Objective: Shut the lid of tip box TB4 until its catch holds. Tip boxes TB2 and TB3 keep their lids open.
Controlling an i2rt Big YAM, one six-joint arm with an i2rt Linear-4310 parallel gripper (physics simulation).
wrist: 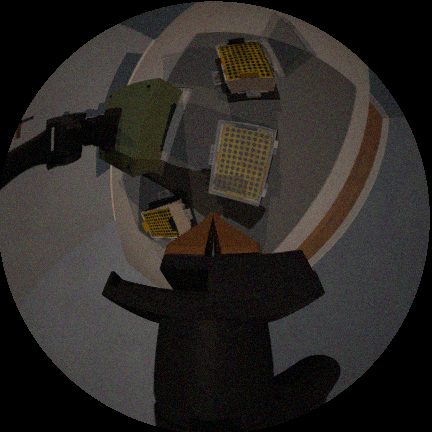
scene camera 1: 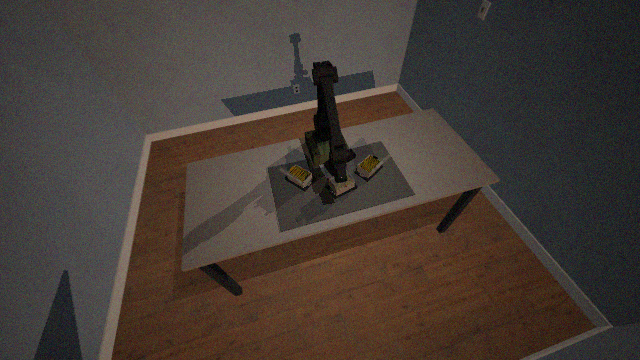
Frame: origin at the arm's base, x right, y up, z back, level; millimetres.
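Seen in the pictures: gripper, fingertip midpoint: (wrist: 212, 216) (scene camera 1: 332, 173); arm's base, link origin: (wrist: 110, 129) (scene camera 1: 322, 137).
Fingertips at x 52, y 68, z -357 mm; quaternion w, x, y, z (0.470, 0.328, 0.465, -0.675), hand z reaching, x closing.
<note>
Pixels of each thing's top centre, then the offset from my fingertips to it. Level surfaces: height alone.
- middle tip box, top centre: (wrist: 231, 160) (scene camera 1: 340, 177) dx -52, dy -77, dz +17 mm
- third tip box, top centre: (wrist: 155, 226) (scene camera 1: 299, 171) dx +161, dy -80, dz +135 mm
- dark mat, surface height: dy -154 mm
- pale table, surface height: dy -157 mm
The middle tip box (scene camera 1: 342, 187) (wrist: 243, 162), TB4 by its lid, stands on the dark mat with its clear lid lying over the yellow tip rack. Whether the catch holds cannot be told. My gripper (scene camera 1: 341, 178) (wrist: 212, 216) is shut and empty, above and beside this box near its lower edge in the wrist view. Another tip box (scene camera 1: 370, 166) (wrist: 246, 65) has its clear lid (wrist: 273, 56) open. The third tip box (scene camera 1: 300, 175) (wrist: 165, 221) also has its lid (scene camera 1: 284, 172) open. These two are TB2 and TB3; I cannot read which is which.
A green block-like base (scene camera 1: 323, 150) (wrist: 142, 125) stands behind the boxes, by the arm's foot. The dark mat (scene camera 1: 385, 185) (wrist: 315, 125) lies on the pale table (scene camera 1: 425, 145). The open boxes stand on either side of the middle one. The arm hides part of the scene view.
</note>
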